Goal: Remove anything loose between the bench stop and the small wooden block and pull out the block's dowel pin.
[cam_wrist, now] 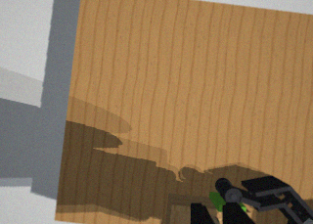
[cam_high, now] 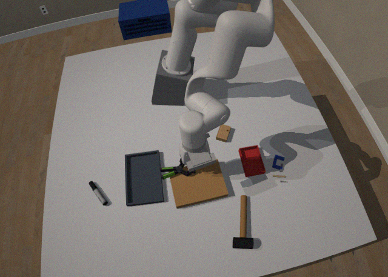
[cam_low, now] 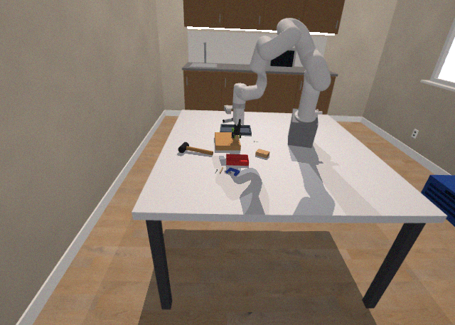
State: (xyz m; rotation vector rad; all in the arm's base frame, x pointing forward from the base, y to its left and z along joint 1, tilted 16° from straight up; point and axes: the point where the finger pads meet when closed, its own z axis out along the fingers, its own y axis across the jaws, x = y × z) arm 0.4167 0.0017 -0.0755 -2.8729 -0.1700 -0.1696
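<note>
My gripper is now 2 cm above the dowel pin. Round my hand: red box: 2 cm ahead, 23 cm to the left, 8 cm below; then grey tray: 2 cm behind, 21 cm to the right, 7 cm below; then small wooden block: 4 cm below.
</note>
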